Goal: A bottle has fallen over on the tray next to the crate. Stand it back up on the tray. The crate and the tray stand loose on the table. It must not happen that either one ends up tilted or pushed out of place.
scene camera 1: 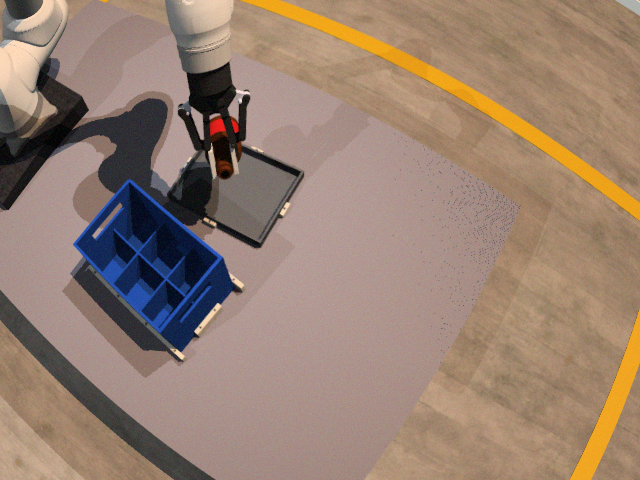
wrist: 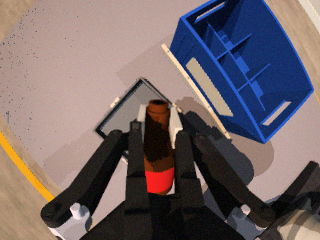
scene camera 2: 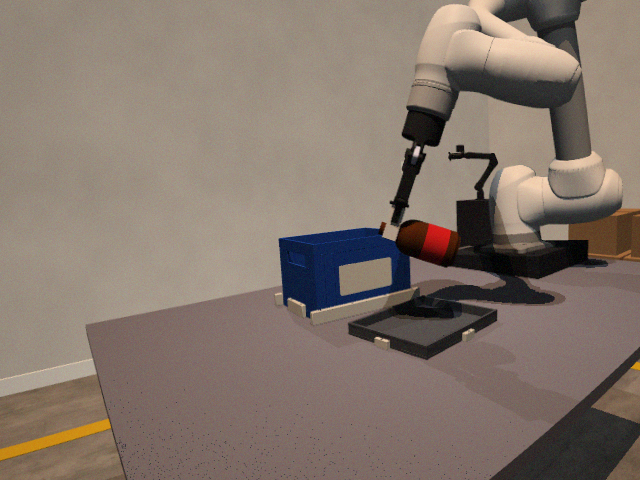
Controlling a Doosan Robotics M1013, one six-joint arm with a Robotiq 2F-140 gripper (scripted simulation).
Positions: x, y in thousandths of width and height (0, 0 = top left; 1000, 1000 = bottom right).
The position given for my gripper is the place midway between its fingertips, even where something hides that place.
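Observation:
A bottle (scene camera 2: 684, 511) is here for me to see, and the same bottle (scene camera 1: 351, 347) shows in another view, as does the bottle (wrist: 495, 644) at the wrist. I see a dark tray (scene camera 1: 387, 420) too, and again the dark tray (scene camera 2: 680, 676). As for my gripper (scene camera 1: 352, 357), I see it as well: my gripper (scene camera 2: 607, 495), and in the wrist view my gripper (wrist: 492, 477).

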